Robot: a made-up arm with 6 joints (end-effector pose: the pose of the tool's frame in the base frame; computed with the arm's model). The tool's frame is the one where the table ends. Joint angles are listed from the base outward.
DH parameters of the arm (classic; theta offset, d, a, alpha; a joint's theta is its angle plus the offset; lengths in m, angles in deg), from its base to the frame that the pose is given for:
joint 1: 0 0.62 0.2 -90
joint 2: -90 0 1.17 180
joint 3: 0 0 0.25 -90
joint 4: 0 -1.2 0 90
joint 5: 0 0 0 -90
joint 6: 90 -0.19 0 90
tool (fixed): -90 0 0 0
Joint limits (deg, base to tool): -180..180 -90..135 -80.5..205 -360..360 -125..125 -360..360
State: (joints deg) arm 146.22 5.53 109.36 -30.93 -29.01 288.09
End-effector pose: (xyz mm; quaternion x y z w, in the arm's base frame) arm 123.1 -139.3 3070.2 -0.4719 -0.4167 -0.6904 0.3564
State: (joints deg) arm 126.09 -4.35 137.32 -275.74 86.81 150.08
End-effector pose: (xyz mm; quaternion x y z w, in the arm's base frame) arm 439.6 -923.5 2326.4 -0.0468 0.1814 -0.9151 0.3571
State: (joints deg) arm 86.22 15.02 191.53 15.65 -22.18 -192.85
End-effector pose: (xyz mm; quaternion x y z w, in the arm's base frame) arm -38.8 -880.5 1653.2 -0.1752 -0.1292 -0.6799 0.7003
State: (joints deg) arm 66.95 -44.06 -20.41 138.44 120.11 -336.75
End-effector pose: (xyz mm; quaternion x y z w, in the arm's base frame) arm 35.7 362.3 2020.3 0.2677 0.7414 -0.5034 0.3538
